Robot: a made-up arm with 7 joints. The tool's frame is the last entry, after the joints. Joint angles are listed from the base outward. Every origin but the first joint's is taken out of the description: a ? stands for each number. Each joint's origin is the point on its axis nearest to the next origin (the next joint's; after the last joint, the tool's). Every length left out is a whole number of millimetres.
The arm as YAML. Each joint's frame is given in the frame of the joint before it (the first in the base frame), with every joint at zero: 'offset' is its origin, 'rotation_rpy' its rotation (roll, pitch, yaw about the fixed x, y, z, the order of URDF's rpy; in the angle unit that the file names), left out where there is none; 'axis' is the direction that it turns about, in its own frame. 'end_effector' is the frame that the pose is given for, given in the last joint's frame.
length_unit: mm
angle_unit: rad
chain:
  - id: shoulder
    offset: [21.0, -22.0, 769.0]
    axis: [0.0, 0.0, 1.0]
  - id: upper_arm
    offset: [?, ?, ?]
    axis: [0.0, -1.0, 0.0]
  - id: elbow
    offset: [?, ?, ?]
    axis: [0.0, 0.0, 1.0]
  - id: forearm
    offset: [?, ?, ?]
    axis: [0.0, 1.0, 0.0]
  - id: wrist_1
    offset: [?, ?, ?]
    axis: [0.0, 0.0, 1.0]
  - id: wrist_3
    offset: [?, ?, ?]
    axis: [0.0, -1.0, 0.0]
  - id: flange
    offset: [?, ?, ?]
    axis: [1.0, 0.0, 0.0]
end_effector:
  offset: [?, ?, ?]
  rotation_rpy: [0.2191, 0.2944, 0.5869]
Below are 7 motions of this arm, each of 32 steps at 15 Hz.
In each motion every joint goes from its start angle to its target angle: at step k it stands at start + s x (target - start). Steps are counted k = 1, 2, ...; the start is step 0. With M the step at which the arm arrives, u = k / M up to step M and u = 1 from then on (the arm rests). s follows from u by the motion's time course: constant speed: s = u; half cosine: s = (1 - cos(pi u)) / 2; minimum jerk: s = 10 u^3 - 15 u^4 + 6 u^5.
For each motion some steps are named. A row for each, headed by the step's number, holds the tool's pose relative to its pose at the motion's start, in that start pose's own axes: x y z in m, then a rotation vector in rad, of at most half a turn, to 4 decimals.
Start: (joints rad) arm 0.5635 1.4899 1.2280 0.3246 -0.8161 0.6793 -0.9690
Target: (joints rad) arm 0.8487 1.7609 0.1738 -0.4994 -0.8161 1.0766 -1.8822
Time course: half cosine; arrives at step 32
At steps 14, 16, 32:
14: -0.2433 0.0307 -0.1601 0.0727 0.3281 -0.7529
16: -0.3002 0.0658 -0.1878 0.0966 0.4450 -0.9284
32: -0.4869 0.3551 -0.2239 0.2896 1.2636 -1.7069

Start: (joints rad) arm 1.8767 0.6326 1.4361 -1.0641 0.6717 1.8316 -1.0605
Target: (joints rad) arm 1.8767 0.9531 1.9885 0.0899 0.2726 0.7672 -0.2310
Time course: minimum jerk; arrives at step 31
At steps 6, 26, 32:
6: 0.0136 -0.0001 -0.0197 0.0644 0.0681 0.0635
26: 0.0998 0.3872 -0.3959 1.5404 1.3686 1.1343
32: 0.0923 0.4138 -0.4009 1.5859 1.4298 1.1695

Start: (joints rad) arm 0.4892 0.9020 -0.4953 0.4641 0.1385 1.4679 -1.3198
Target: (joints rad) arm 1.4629 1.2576 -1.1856 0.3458 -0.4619 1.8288 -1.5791
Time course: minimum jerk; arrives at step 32
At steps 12, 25, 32:
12: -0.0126 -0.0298 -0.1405 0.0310 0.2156 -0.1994
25: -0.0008 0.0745 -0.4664 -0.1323 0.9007 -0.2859
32: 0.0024 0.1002 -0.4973 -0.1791 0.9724 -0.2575

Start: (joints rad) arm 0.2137 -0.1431 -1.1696 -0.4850 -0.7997 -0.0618 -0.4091
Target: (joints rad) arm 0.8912 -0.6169 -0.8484 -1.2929 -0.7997 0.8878 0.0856
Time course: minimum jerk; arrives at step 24
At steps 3, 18, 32:
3: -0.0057 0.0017 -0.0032 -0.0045 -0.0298 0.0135
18: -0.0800 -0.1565 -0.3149 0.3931 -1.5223 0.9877
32: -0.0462 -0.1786 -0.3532 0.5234 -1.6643 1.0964

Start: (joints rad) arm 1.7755 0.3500 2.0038 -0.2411 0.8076 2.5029 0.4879
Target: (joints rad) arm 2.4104 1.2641 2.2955 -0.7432 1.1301 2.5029 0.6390
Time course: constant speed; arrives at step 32
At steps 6, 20, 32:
6: -0.0139 0.0194 -0.0679 0.2609 -0.1911 -0.0305
20: -0.0042 0.1279 -0.1990 0.8473 -0.6609 -0.1196
32: 0.0394 0.2714 -0.2522 1.3273 -1.0608 -0.2247

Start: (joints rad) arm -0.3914 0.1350 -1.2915 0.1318 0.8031 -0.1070 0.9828
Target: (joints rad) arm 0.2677 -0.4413 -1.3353 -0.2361 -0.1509 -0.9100 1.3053
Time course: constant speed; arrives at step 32
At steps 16, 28, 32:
16: 0.2168 -0.0491 -0.1096 0.0885 -0.0753 -0.5202
28: 0.2868 -0.0663 -0.2555 0.0645 -0.2420 -0.7509
32: 0.2892 -0.0677 -0.3100 0.0538 -0.3117 -0.7883

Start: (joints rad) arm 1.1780 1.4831 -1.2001 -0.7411 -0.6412 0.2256 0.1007
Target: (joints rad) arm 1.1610 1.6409 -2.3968 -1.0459 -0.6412 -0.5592 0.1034
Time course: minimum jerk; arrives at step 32
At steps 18, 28, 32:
18: -0.0367 0.1934 -0.0679 -0.0566 -0.0175 -0.6225
28: 0.0175 0.2812 -0.1494 -0.0487 -0.0786 -0.9785
32: 0.0210 0.2839 -0.1534 -0.0480 -0.0820 -0.9936

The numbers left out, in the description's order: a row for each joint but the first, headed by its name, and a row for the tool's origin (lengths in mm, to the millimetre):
upper_arm: -2.0 -67.0 0.0
elbow: 21.0 0.0 260.0
forearm: 7.0 9.0 0.0
wrist_1: -11.0 0.0 379.0
wrist_3: 12.0 -98.0 0.0
flange: 29.0 0.0 134.0
tool: 0.0 25.0 18.0

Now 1 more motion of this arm.
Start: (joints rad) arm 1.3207 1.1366 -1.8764 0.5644 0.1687 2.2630 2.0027
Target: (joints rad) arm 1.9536 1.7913 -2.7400 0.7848 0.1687 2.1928 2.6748
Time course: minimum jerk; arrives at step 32
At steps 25, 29, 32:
25: -0.3899 0.1687 0.2185 -0.4403 -0.7023 -0.6098
29: -0.4122 0.1904 0.2219 -0.4853 -0.7416 -0.6563
32: -0.4145 0.1927 0.2222 -0.4903 -0.7456 -0.6613

